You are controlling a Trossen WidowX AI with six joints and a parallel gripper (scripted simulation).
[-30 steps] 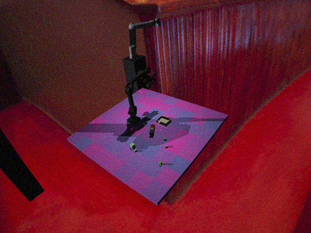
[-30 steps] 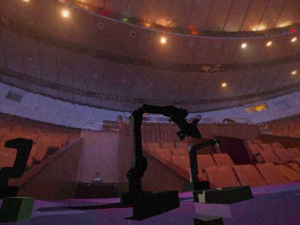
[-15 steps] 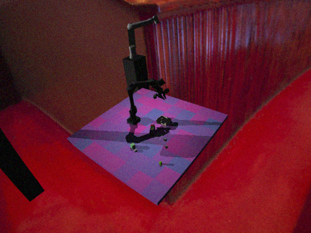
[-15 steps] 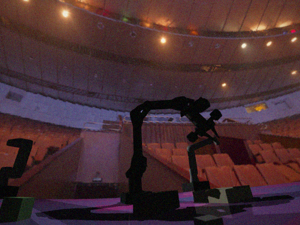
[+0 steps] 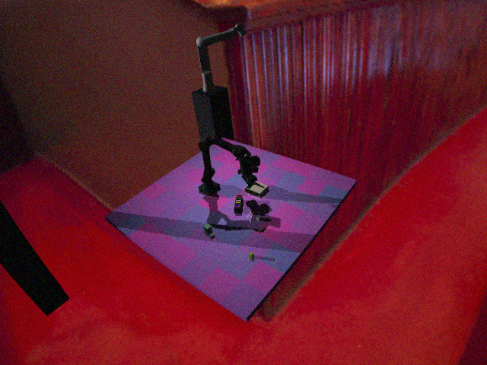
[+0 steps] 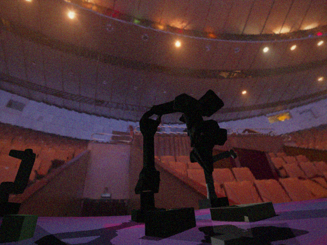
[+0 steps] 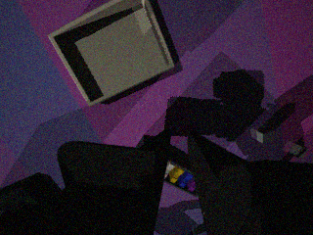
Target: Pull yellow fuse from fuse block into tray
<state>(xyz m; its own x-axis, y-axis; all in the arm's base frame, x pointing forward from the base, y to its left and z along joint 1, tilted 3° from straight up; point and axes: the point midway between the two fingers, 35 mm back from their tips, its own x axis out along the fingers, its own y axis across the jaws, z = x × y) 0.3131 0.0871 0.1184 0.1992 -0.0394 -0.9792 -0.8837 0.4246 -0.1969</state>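
The yellow fuse lies 11 cm to the right of my gripper tip, 9 cm below it and 2 cm behind it. The rest, counted from my gripper tip: pale square tray: 11 cm below, 10 cm to the left, 3 cm behind; then green cube: 38 cm to the right, 10 cm below, 3 cm behind.
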